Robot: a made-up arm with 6 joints.
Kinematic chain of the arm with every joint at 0, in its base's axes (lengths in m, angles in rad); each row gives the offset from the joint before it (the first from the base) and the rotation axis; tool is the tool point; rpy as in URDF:
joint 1: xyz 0 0 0.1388 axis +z
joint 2: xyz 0 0 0 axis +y
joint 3: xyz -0.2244 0 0.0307 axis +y
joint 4: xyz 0.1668 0 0.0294 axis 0.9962 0 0.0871
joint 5: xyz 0 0 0 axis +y
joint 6: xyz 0.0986 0 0.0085 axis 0.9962 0 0.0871
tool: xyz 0 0 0 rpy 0 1.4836 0
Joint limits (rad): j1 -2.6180..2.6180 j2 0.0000..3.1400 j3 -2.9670..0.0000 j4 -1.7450..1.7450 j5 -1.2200..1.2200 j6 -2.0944..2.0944
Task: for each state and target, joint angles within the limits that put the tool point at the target. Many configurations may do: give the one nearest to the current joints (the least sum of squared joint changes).
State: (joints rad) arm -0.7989 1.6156 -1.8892 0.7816 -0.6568 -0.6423
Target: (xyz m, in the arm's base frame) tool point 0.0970 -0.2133 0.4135
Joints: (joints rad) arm -0.9145 1.3662 -1.2614 0.9480 -0.7262 -0.6423
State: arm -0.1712 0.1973 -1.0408 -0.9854 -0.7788 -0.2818
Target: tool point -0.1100 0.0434 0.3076
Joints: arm 0.5209 0.0000 -0.5348 -1.4658 -1.2200 -0.2818
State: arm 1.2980 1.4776 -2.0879 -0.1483 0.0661 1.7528
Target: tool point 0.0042 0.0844 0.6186
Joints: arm 1.5008 1.4177 -2.4730 -0.1690 -0.1045 1.7528
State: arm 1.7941 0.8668 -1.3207 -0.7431 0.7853 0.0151
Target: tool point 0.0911 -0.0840 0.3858
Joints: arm 1.8232 0.1452 -1.2795 -0.8556 1.1184 0.0151
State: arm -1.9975 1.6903 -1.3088 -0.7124 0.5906 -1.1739
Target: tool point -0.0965 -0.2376 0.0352
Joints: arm -1.8389 2.3381 -1.0814 -0.6539 0.5224 -1.1739
